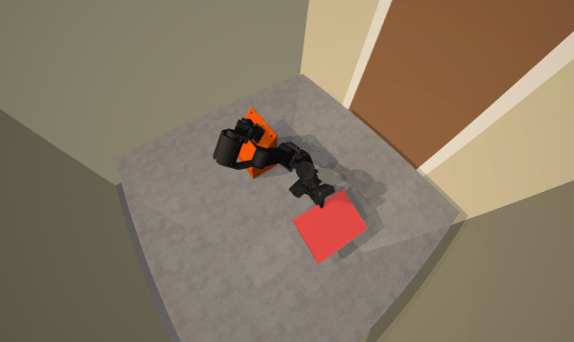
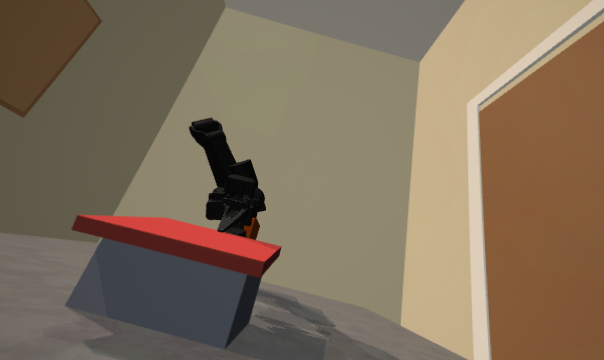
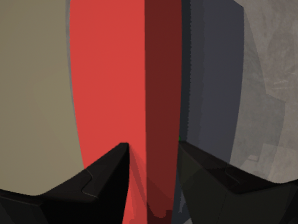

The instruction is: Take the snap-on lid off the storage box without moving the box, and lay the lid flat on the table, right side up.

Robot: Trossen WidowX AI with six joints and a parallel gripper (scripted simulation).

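My gripper tip is 80 mm short of the red lid, 10 mm to the left of it and 10 mm above it. Round my gripper tip: grey storage box (70 mm below, 70 mm ahead, 10 mm to the right).
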